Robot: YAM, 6 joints.
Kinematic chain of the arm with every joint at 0, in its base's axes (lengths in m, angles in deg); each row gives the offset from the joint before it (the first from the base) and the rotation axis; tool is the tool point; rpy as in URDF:
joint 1: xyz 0 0 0.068 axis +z
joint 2: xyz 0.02 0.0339 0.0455 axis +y
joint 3: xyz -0.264 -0.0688 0 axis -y
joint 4: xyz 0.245 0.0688 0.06 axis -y
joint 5: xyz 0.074 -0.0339 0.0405 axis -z
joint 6: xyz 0.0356 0 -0.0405 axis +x
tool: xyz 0 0 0 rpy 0 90 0
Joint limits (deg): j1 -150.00..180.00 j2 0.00..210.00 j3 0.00..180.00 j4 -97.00..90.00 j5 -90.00..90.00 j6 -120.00..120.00
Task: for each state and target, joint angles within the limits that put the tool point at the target. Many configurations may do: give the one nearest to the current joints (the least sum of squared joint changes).
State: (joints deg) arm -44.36 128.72 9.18 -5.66 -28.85 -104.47
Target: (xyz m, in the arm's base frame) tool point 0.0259 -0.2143 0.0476
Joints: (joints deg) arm -87.03 101.28 26.53 -3.65 -24.52 -104.47
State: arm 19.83 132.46 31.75 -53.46 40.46 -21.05
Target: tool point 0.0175 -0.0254 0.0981
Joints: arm 13.12 133.47 6.68 -68.55 53.75 -21.05
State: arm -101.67 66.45 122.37 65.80 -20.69 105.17
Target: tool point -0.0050 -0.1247 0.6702
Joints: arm -98.34 80.11 115.46 63.06 -21.66 105.17
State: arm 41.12 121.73 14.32 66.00 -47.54 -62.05
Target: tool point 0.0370 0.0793 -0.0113
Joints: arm 46.25 135.23 0.00 49.49 -52.13 -62.05
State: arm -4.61 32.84 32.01 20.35 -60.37 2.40
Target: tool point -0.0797 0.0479 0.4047
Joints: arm -9.12 0.00 43.31 32.17 -76.83 2.40
